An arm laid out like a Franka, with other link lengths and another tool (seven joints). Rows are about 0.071 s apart.
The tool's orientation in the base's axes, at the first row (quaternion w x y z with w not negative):
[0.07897, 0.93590, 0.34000, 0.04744]
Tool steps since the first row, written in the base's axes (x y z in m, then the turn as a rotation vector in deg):
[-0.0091, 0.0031, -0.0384, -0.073, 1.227, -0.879]
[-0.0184, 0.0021, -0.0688, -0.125, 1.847, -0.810]
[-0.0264, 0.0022, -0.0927, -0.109, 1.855, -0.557]
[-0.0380, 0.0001, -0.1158, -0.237, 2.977, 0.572]
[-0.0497, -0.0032, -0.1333, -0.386, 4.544, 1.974]
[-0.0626, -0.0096, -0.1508, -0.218, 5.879, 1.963]
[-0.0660, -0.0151, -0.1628, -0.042, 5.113, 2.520]
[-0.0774, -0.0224, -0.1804, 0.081, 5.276, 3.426]
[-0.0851, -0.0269, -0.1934, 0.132, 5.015, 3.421]
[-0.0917, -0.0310, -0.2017, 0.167, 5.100, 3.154]
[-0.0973, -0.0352, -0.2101, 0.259, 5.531, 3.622]
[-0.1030, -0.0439, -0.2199, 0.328, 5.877, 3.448]
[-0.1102, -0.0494, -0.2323, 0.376, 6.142, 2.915]
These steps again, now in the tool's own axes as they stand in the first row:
[-0.0063, -0.0150, 0.0361, 0.703, -1.132, 0.712]
[-0.0151, -0.0255, 0.0648, 1.065, -1.621, 0.565]
[-0.0220, -0.0350, 0.0871, 1.092, -1.572, 0.318]
[-0.0330, -0.0448, 0.1084, 1.756, -2.298, -0.940]
[-0.0447, -0.0528, 0.1243, 2.700, -3.324, -2.521]
[-0.0593, -0.0593, 0.1404, 3.688, -4.230, -2.640]
[-0.0659, -0.0594, 0.1524, 3.349, -3.440, -3.074]
[-0.0799, -0.0642, 0.1689, 3.579, -3.322, -3.966]
[-0.0892, -0.0680, 0.1811, 3.450, -3.094, -3.924]
[-0.0971, -0.0705, 0.1888, 3.522, -3.184, -3.666]
[-0.1044, -0.0724, 0.1967, 3.887, -3.368, -4.163]
[-0.1147, -0.0712, 0.2066, 4.156, -3.618, -4.022]
[-0.1242, -0.0738, 0.2184, 4.345, -3.884, -3.522]

